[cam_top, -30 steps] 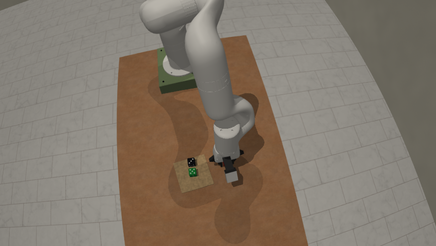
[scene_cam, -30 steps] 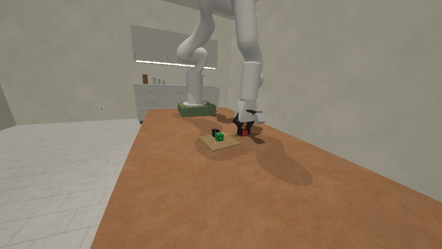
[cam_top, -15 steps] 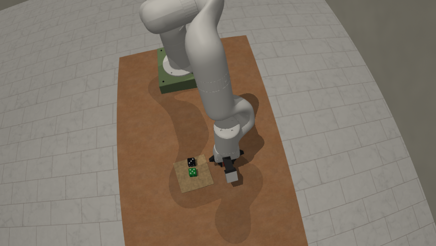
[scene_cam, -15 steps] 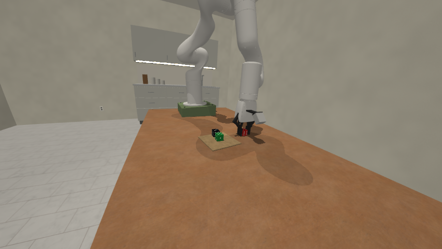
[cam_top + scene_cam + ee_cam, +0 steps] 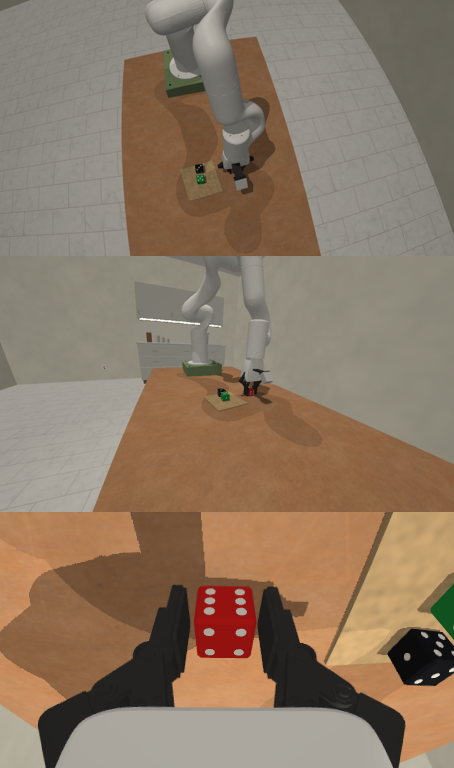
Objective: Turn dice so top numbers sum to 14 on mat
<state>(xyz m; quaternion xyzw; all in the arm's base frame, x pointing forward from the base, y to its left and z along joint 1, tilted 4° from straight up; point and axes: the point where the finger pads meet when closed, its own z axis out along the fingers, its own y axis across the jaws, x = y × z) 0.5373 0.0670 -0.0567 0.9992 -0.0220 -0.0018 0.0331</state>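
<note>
Now: hand 10 mm above the red die. The rest, counted from my hand: black die 40 mm behind, 140 mm to the right; then green die 10 mm ahead, 150 mm to the right; then tan square mat 10 mm ahead, 150 mm to the right, 20 mm below.
</note>
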